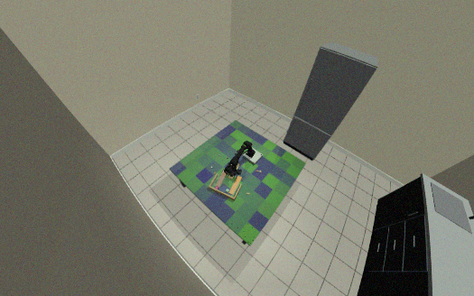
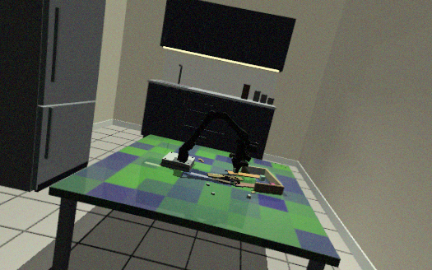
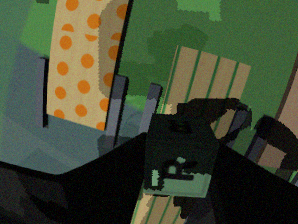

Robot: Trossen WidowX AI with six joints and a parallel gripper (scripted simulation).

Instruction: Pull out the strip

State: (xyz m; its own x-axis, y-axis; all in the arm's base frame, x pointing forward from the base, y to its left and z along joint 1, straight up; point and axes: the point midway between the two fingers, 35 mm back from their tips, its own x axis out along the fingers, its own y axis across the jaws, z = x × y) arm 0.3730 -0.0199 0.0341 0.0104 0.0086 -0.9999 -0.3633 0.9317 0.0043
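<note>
Now: the orange-dotted strip 100 mm to the left of my gripper tip, 80 mm ahead of it and 40 mm below it.
</note>
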